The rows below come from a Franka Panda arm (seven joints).
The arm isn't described. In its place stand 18 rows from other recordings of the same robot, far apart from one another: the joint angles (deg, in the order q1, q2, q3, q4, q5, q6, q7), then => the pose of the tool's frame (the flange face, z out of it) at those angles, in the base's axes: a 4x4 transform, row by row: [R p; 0 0 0 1], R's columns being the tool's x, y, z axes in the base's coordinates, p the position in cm.
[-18.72 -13.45 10.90 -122.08 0.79 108.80 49.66] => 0.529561 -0.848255 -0.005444 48.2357; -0.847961 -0.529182 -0.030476 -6.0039; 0.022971 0.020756 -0.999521 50.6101; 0 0 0 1
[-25.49 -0.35 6.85 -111.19 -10.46 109.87 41.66] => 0.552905 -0.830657 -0.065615 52.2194; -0.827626 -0.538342 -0.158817 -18.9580; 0.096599 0.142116 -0.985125 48.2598; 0 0 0 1
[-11.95 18.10 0.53 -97.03 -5.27 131.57 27.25] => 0.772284 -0.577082 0.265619 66.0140; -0.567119 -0.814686 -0.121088 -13.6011; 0.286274 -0.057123 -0.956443 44.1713; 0 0 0 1
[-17.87 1.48 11.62 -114.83 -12.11 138.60 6.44] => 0.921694 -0.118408 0.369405 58.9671; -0.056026 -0.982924 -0.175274 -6.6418; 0.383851 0.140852 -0.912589 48.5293; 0 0 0 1
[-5.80 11.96 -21.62 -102.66 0.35 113.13 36.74] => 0.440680 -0.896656 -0.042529 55.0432; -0.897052 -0.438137 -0.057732 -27.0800; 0.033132 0.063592 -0.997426 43.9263; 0 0 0 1
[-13.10 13.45 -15.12 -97.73 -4.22 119.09 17.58] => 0.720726 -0.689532 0.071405 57.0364; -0.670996 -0.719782 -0.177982 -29.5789; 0.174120 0.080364 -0.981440 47.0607; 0 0 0 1
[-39.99 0.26 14.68 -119.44 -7.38 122.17 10.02] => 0.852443 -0.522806 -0.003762 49.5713; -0.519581 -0.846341 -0.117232 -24.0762; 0.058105 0.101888 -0.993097 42.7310; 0 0 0 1
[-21.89 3.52 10.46 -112.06 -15.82 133.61 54.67] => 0.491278 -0.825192 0.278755 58.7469; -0.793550 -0.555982 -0.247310 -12.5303; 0.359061 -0.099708 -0.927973 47.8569; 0 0 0 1
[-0.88 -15.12 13.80 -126.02 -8.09 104.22 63.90] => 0.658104 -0.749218 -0.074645 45.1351; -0.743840 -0.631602 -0.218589 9.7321; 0.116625 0.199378 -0.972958 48.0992; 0 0 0 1
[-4.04 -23.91 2.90 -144.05 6.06 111.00 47.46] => 0.609058 -0.777882 -0.154749 39.1070; -0.776706 -0.624482 0.082160 -0.0593; -0.160549 0.070154 -0.984532 41.4213; 0 0 0 1
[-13.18 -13.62 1.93 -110.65 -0.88 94.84 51.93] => 0.451513 -0.891269 -0.042138 47.1622; -0.892248 -0.451287 -0.015263 -9.3799; -0.005413 0.044489 -0.998995 58.4092; 0 0 0 1
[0.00 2.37 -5.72 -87.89 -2.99 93.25 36.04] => 0.745374 -0.665022 0.046517 57.0010; -0.662371 -0.746678 -0.061124 -6.1180; 0.075382 0.014748 -0.997046 62.4087; 0 0 0 1
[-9.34 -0.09 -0.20 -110.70 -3.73 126.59 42.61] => 0.605484 -0.750996 0.263429 57.6104; -0.757863 -0.645127 -0.097233 -9.9028; 0.242967 -0.140770 -0.959766 51.2607; 0 0 0 1
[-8.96 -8.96 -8.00 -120.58 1.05 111.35 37.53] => 0.576864 -0.816823 0.005349 48.4972; -0.816338 -0.576267 0.038854 -14.9159; -0.028654 -0.026781 -0.999231 48.5033; 0 0 0 1
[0.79 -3.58 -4.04 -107.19 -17.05 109.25 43.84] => 0.728361 -0.678948 0.092303 55.1971; -0.635821 -0.719927 -0.278275 -5.3363; 0.255386 0.143996 -0.956056 54.8420; 0 0 0 1
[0.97 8.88 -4.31 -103.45 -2.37 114.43 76.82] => 0.187157 -0.981724 0.034485 60.7604; -0.980683 -0.188761 -0.051295 -3.5970; 0.056867 -0.024218 -0.998088 45.9522; 0 0 0 1
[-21.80 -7.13 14.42 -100.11 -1.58 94.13 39.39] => 0.684827 -0.728657 0.008465 51.7945; -0.727022 -0.683988 -0.059996 -6.2160; 0.049506 0.034933 -0.998163 61.1977; 0 0 0 1
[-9.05 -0.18 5.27 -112.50 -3.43 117.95 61.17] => 0.441794 -0.892075 0.094974 56.4740; -0.892002 -0.448096 -0.059528 -4.0463; 0.095661 -0.058418 -0.993698 48.1972; 0 0 0 1
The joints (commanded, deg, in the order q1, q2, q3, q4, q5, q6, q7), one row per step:
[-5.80 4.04 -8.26 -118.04 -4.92 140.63 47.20]
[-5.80 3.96 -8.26 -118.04 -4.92 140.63 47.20]
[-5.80 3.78 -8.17 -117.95 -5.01 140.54 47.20]
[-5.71 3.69 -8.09 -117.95 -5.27 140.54 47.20]
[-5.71 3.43 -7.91 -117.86 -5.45 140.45 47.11]
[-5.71 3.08 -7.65 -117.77 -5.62 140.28 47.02]
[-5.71 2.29 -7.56 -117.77 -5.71 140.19 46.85]
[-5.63 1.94 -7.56 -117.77 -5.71 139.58 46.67]
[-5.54 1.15 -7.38 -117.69 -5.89 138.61 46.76]
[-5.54 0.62 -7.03 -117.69 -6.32 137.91 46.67]
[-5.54 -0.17 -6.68 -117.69 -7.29 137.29 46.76]
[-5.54 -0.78 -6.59 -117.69 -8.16 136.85 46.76]
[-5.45 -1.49 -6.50 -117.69 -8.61 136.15 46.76]
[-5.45 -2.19 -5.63 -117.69 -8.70 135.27 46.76]
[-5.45 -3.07 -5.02 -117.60 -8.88 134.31 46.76]
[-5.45 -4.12 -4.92 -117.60 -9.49 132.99 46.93]
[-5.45 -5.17 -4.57 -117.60 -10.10 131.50 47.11]
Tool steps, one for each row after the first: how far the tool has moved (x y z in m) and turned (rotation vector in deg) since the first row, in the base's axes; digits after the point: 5 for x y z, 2 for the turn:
[-0.00014 0.00001 0.00082 -0.01 -0.08 0.00]
[-0.00005 0.00087 0.00323 -0.10 -0.24 0.13]
[0.00020 0.00258 0.00414 -0.32 -0.28 0.44]
[0.00034 0.00434 0.00736 -0.51 -0.48 0.79]
[0.00037 0.00692 0.01133 -0.69 -0.71 1.21]
[-0.00115 0.00798 0.01919 -0.88 -1.36 1.49]
[-0.00247 0.00887 0.02149 -0.86 -1.09 1.68]
[-0.00456 0.01168 0.02817 -0.90 -0.98 1.87]
[-0.00588 0.01523 0.03207 -1.21 -0.73 2.45]
[-0.00781 0.01875 0.03875 -2.00 -0.72 3.11]
[-0.00971 0.01963 0.04398 -2.74 -0.72 3.55]
[-0.01207 0.02145 0.04964 -3.10 -0.66 3.84]
[-0.01329 0.03011 0.05482 -3.15 -0.49 4.64]
[-0.01556 0.03616 0.06238 -3.32 -0.48 5.20]
[-0.02016 0.03707 0.07003 -3.75 -0.14 5.21]
[-0.02468 0.04036 0.07729 -4.19 0.36 5.43]

